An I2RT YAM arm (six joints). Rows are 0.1 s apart.
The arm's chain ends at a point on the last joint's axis. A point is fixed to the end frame.
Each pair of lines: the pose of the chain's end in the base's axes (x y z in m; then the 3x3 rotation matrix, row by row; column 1 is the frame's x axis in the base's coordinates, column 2 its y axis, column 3 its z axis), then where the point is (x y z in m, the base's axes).
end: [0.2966 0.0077 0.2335], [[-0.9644 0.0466 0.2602], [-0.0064 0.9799 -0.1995], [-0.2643 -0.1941 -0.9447]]
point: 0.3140 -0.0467 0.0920
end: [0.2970 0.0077 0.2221], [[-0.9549 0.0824 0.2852], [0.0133 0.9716 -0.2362], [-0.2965 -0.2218 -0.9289]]
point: 0.3174 -0.0515 0.0830
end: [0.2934 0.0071 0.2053], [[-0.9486 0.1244 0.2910], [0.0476 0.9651 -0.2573], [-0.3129 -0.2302 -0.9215]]
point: 0.3137 -0.0544 0.0672
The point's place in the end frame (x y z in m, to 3 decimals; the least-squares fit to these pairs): 0.021 -0.025 0.149
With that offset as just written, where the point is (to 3 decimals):
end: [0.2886 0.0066 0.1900], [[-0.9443 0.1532 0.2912], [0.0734 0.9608 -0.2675], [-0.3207 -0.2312 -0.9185]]
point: 0.308 -0.056 0.052
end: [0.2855 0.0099 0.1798], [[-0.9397 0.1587 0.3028], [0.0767 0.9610 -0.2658], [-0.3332 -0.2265 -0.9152]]
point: 0.307 -0.052 0.042
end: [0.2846 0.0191 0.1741], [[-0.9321 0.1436 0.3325], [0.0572 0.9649 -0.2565], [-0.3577 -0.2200 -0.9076]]
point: 0.311 -0.042 0.037
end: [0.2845 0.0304 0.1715], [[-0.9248 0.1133 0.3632], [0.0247 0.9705 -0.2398], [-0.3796 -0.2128 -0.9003]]
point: 0.316 -0.029 0.035
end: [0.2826 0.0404 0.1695], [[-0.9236 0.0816 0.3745], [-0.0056 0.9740 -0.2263], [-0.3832 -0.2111 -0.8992]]
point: 0.317 -0.018 0.033
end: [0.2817 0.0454 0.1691], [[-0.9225 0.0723 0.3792], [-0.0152 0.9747 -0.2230], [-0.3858 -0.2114 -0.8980]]
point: 0.317 -0.013 0.032
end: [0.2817 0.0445 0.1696], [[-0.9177 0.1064 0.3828], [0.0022 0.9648 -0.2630], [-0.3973 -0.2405 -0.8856]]
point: 0.317 -0.019 0.035
